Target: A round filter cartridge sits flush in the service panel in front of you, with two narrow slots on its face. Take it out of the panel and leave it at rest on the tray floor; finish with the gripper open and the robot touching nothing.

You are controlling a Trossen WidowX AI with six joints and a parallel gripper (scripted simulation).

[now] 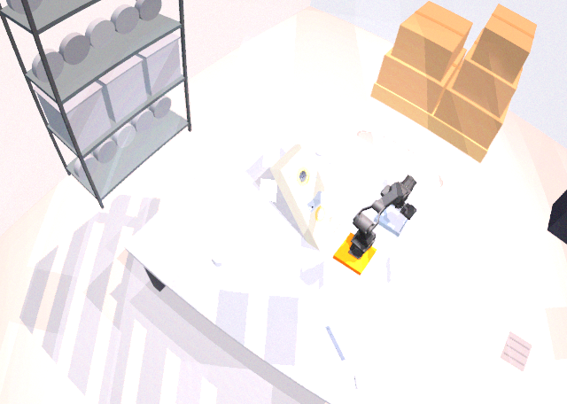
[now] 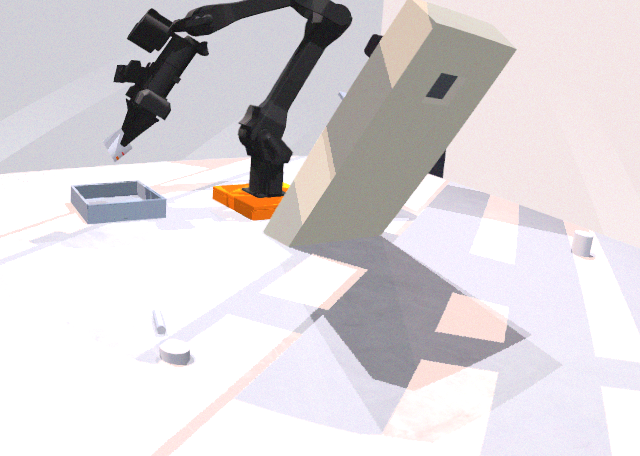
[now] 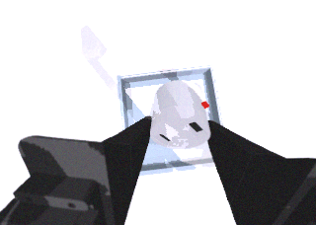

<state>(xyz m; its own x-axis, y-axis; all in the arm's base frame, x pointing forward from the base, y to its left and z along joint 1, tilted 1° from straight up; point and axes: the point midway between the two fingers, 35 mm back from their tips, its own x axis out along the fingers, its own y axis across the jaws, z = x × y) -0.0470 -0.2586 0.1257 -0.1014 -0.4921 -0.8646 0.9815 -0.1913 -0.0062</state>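
Right now the round filter cartridge is right at my gripper tip. Round my gripper tip: grey-blue tray 1 cm to the right, 11 cm below; short peg 44 cm ahead, 10 cm to the right, 11 cm below.
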